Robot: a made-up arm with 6 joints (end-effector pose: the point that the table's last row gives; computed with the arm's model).
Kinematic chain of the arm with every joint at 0, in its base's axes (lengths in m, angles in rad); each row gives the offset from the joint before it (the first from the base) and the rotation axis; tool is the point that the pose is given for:
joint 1: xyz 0 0 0.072 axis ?
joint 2: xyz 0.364 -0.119 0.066 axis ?
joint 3: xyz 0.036 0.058 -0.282 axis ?
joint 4: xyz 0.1 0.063 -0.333 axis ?
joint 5: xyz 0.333 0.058 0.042 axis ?
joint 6: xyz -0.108 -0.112 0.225 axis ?
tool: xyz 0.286 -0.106 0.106
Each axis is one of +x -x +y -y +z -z.
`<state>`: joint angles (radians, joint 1 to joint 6).
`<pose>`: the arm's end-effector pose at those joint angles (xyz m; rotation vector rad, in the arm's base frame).
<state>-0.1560 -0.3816 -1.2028 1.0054 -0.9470 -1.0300</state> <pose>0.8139 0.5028 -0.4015 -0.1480 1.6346 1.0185</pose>
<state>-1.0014 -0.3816 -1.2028 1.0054 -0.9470 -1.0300</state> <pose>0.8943 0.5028 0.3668 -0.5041 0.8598 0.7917</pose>
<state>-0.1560 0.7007 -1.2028 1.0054 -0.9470 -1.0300</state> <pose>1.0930 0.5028 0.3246 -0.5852 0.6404 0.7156</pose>
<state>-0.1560 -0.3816 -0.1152 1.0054 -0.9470 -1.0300</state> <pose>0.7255 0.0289 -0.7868 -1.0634 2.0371 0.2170</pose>
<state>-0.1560 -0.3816 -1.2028 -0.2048 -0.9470 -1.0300</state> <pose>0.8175 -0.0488 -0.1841 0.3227 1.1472 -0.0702</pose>
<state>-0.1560 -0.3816 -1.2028 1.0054 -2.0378 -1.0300</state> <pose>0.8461 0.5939 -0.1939 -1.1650 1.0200 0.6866</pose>
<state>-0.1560 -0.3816 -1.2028 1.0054 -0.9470 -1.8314</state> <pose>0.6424 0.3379 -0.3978 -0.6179 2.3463 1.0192</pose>
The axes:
joint 1: +y
joint 2: -y
joint 3: -x
joint 4: +y
joint 5: +x
joint 6: -y

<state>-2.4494 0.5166 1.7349 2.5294 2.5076 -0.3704</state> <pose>0.1864 -0.5035 0.5463 -2.0135 1.0178 -0.4847</pose>
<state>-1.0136 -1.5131 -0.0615 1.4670 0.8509 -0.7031</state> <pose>-0.2775 -0.1224 -0.6498 0.9830 2.4787 -0.6228</pose>
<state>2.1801 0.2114 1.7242 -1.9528 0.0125 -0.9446</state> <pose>-0.2854 0.0288 -0.0679 -0.1378 0.7119 1.7776</pose>
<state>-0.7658 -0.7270 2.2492 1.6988 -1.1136 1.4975</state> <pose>0.8095 -0.7821 0.0651 -1.9301 1.2875 0.3469</pose>
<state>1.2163 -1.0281 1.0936 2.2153 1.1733 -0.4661</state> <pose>-0.0325 -0.7506 0.2486 1.6618 -1.3903 1.4100</pose>
